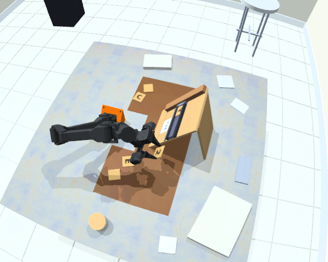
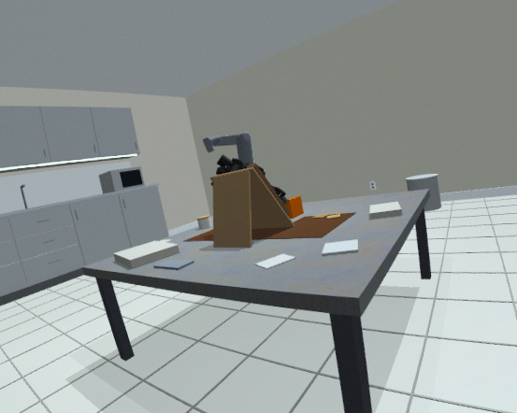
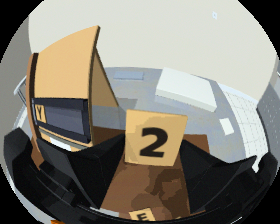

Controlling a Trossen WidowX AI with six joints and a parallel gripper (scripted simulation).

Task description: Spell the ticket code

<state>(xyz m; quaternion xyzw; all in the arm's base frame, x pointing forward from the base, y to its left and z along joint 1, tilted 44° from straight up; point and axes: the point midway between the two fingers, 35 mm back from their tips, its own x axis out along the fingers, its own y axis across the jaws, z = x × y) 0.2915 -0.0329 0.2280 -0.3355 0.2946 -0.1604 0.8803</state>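
My gripper tip is now 10 mm past the white ticket, 200 mm to the right of it and 100 mm above it. The rest, counted from my gripper tip: grey card (430 mm ahead, 90 mm to the left, 190 mm below); white box (340 mm ahead, 200 mm to the right, 170 mm below); brown mat (110 mm behind, 170 mm to the left, 190 mm below).
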